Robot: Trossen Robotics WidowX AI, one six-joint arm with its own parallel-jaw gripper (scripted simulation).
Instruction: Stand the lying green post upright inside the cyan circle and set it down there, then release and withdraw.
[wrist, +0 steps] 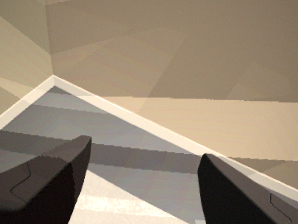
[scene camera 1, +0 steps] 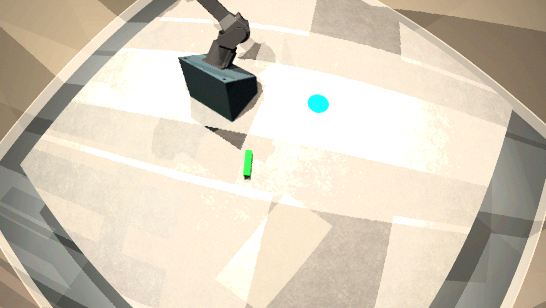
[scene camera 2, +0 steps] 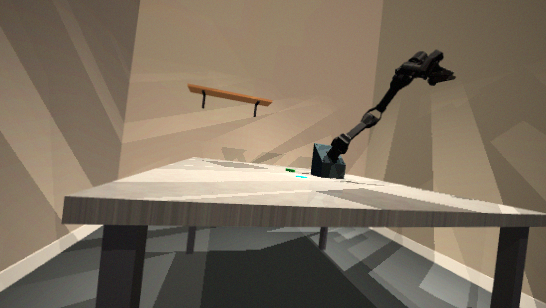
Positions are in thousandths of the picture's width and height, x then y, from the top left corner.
my gripper: wrist 492,690; scene camera 2 832,245; not seen in scene camera 1 (out of frame)
